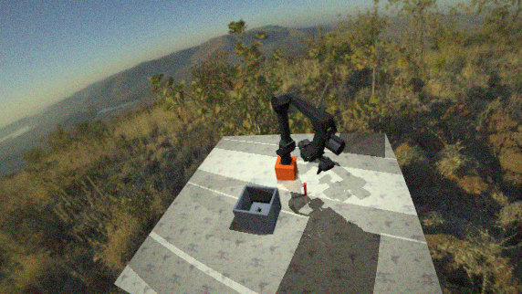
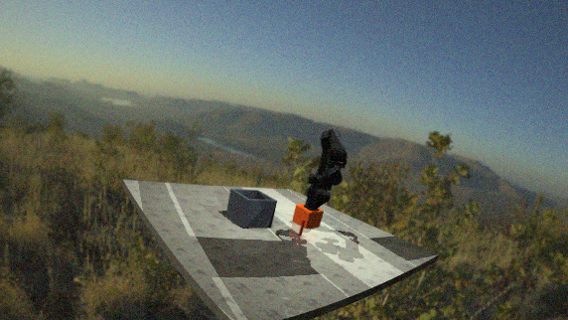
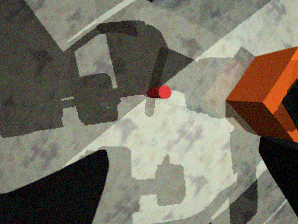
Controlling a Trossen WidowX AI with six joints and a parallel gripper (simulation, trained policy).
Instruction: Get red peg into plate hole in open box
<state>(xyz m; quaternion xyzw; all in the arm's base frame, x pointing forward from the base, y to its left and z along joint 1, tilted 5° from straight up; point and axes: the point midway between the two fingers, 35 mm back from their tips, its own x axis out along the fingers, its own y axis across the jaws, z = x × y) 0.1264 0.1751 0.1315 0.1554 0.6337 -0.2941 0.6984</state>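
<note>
The red peg lies 20 mm ahead of my gripper tip, 30 mm to the right of it and 130 mm below it. From my gripper tip the other things lie so: plate: 200 mm ahead, 200 mm to the right, 130 mm below.
</note>
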